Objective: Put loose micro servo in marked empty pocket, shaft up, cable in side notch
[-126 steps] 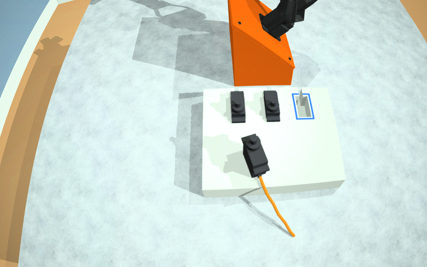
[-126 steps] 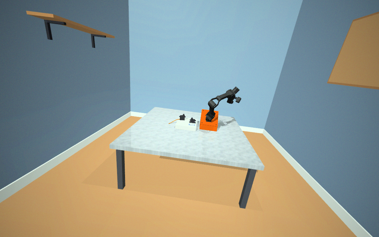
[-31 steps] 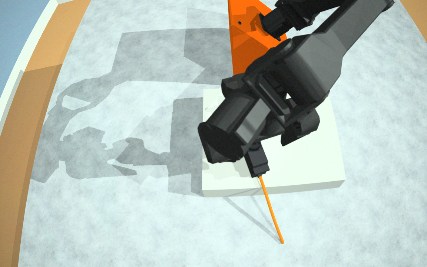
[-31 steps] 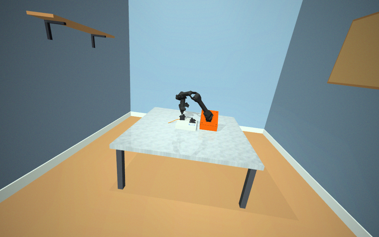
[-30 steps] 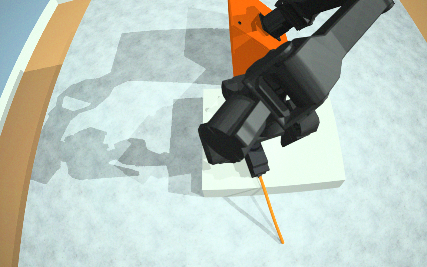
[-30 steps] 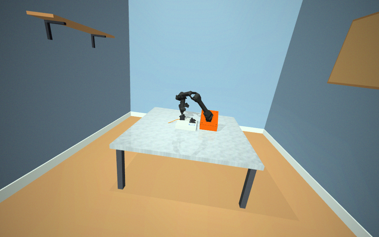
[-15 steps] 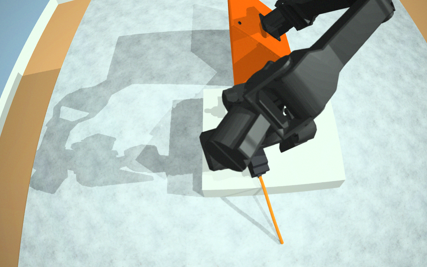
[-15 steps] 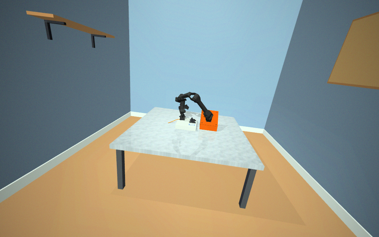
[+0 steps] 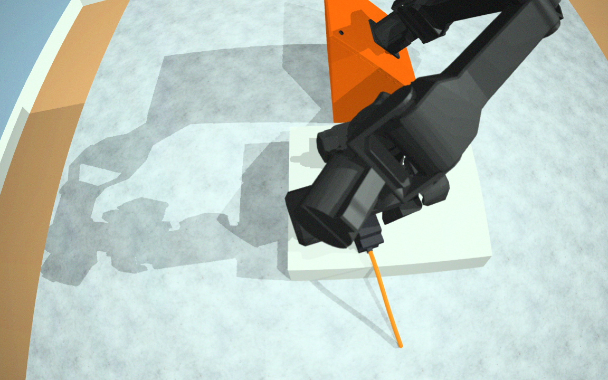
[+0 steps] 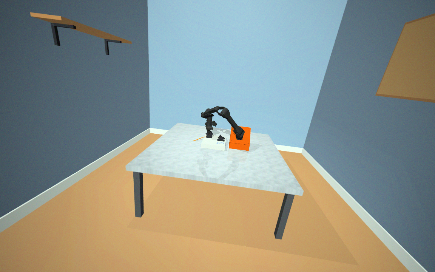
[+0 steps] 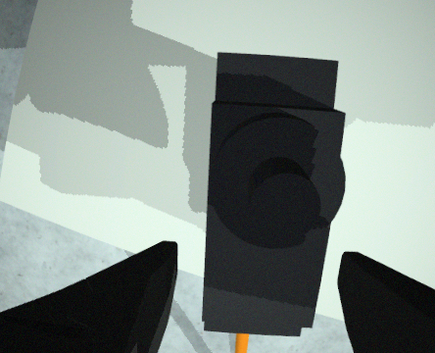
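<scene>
Right now the white deck is 70 mm below my gripper tip, 50 mm to the left of it and 40 mm behind it.
</scene>
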